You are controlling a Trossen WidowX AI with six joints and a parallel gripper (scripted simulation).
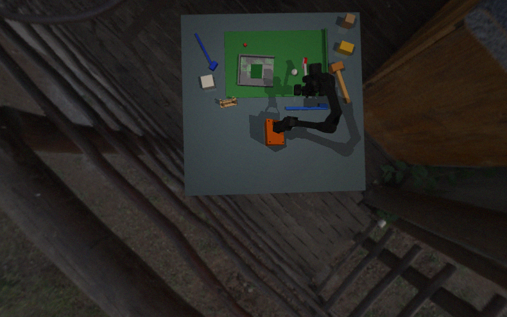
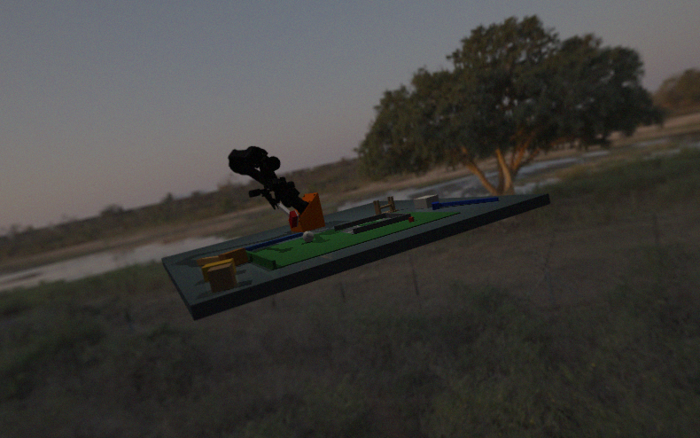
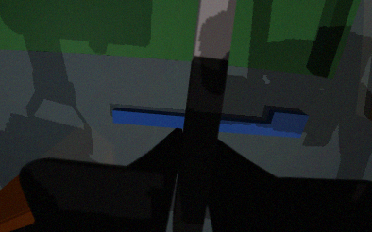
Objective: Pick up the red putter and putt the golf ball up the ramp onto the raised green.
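The putter lies 120 mm ahead of my gripper tip and 10 mm to the left of it. Also, from my gripper tip: green mat (250 mm ahead, 200 mm to the left, 140 mm below); then yellow cube (410 mm ahead, 280 mm to the right, 120 mm below); then white golf ball (200 mm ahead, 120 mm below, 60 mm to the left).
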